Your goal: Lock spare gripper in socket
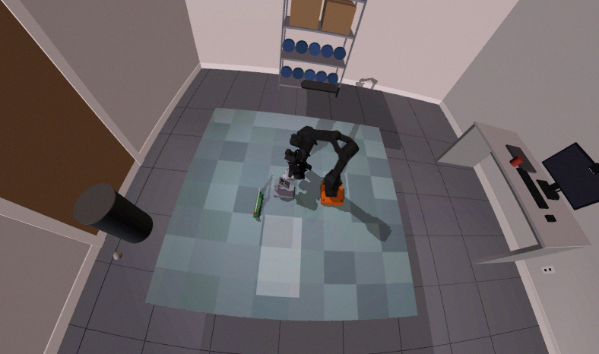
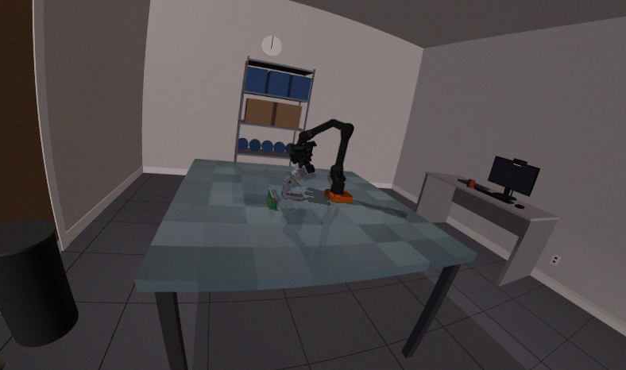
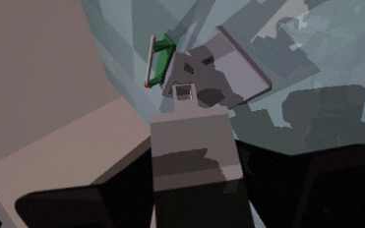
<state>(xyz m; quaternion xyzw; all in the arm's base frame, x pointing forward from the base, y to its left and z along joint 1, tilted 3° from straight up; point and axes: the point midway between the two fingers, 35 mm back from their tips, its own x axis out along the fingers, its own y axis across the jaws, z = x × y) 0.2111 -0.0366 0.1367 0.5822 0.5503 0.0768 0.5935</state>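
Right now the green bracket is 17 cm ahead of my gripper tip, 10 cm to the left of it and 12 cm below it. Round my gripper tip: grey mount (5 cm ahead, 9 cm below); spare gripper (1 cm to the right, 1 cm above).
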